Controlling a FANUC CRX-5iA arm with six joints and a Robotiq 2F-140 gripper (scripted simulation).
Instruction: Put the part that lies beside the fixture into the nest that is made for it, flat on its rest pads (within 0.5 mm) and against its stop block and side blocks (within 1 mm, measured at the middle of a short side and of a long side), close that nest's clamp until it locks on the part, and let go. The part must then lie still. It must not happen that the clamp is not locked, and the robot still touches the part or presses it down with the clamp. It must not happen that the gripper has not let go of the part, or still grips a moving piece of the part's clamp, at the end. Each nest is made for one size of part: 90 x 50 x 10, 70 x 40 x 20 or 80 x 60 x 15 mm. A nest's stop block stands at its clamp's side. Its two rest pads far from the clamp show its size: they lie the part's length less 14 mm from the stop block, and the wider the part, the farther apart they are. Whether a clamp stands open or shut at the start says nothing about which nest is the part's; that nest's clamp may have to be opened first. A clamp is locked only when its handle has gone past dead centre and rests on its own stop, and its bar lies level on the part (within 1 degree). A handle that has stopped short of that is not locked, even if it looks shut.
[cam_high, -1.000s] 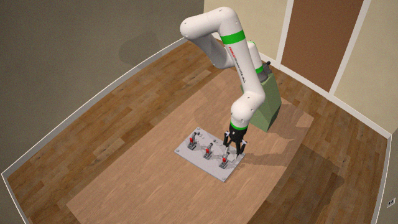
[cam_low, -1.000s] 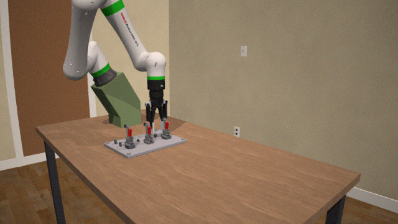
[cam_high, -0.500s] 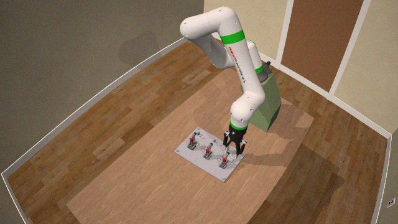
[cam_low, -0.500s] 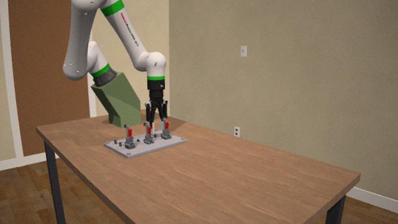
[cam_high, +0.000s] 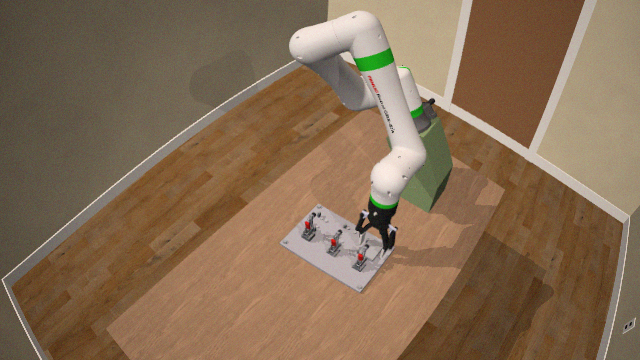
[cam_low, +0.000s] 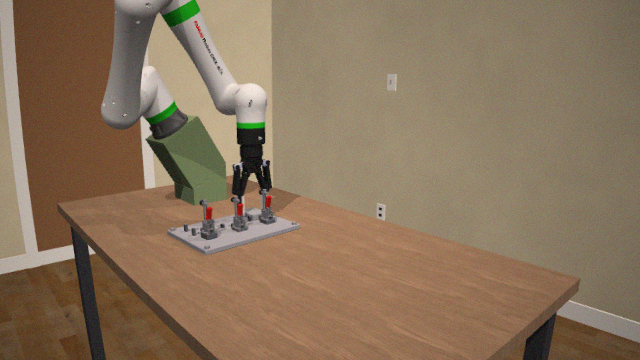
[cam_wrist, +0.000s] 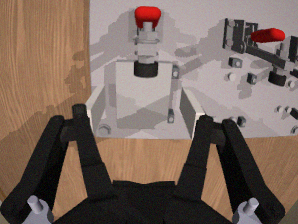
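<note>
Right now the light grey part is 3 cm below my hand. Also, from my hand: grey fixture plate 6 cm ahead, 10 cm to the right, 5 cm below; then toggle clamp 8 cm ahead, 1 cm to the left.
</note>
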